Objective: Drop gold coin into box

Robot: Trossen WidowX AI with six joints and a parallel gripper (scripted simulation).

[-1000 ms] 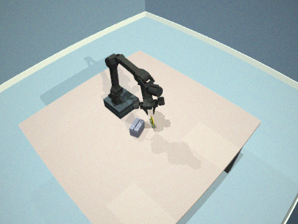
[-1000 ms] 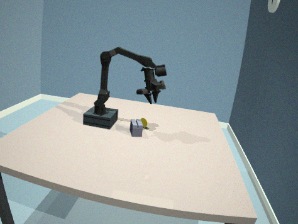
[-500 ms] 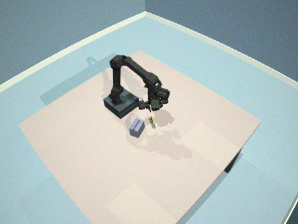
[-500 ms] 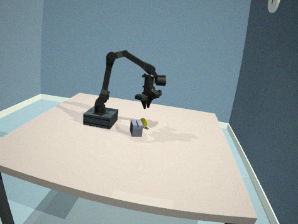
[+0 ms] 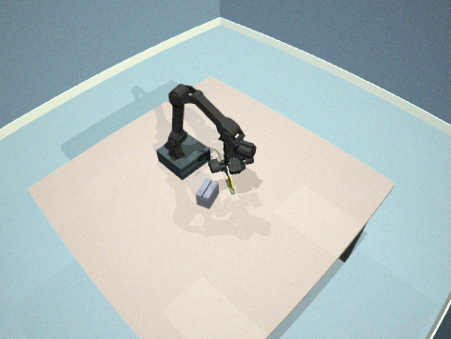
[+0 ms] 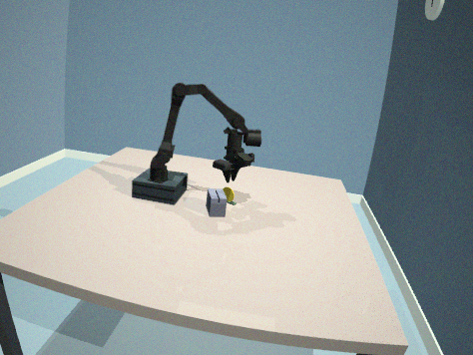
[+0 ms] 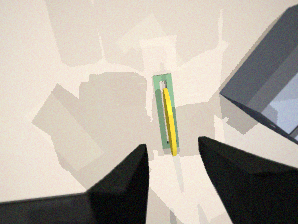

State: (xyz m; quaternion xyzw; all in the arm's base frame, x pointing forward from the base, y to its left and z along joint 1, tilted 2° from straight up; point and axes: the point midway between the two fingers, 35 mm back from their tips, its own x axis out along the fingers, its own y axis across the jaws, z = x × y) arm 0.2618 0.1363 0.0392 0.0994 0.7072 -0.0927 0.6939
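My gripper tip is now 6 cm above the gold coin.
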